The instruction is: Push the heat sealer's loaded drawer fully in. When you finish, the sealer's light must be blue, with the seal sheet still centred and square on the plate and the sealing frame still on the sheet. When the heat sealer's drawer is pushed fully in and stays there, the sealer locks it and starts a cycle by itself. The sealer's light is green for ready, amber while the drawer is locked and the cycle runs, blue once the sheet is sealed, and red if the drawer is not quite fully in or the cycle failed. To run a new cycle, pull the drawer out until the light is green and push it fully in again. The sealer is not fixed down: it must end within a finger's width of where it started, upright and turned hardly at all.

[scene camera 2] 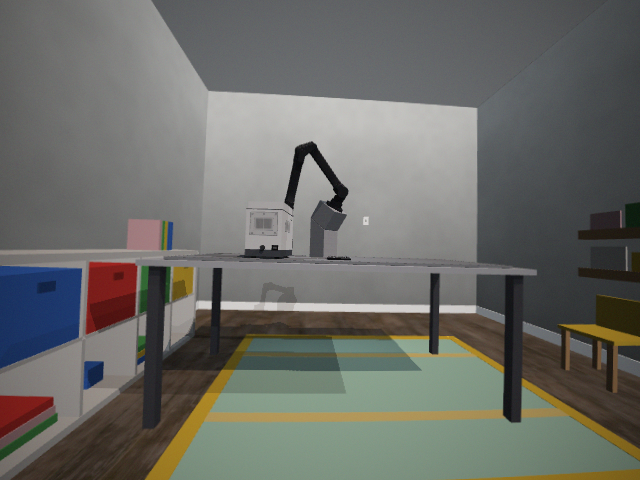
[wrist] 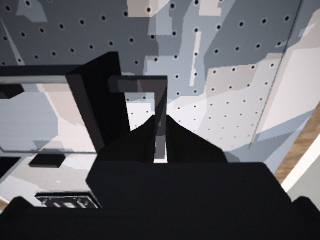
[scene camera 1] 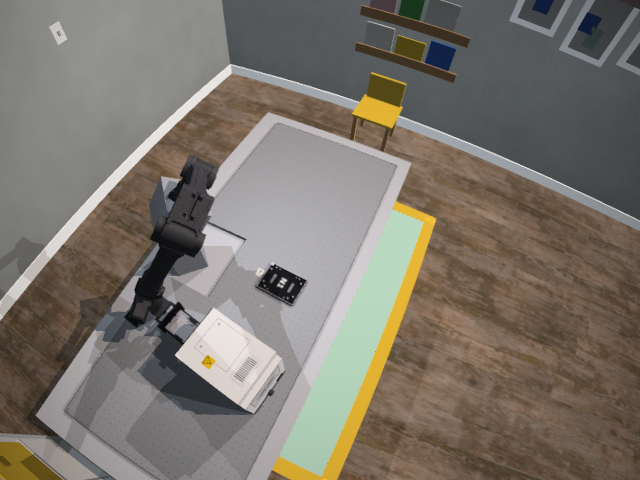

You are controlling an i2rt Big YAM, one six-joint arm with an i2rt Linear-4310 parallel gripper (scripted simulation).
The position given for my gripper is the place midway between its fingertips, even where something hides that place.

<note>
In view: my gripper (wrist: 160, 120) and a heat sealer (scene camera 1: 236, 363).
</note>
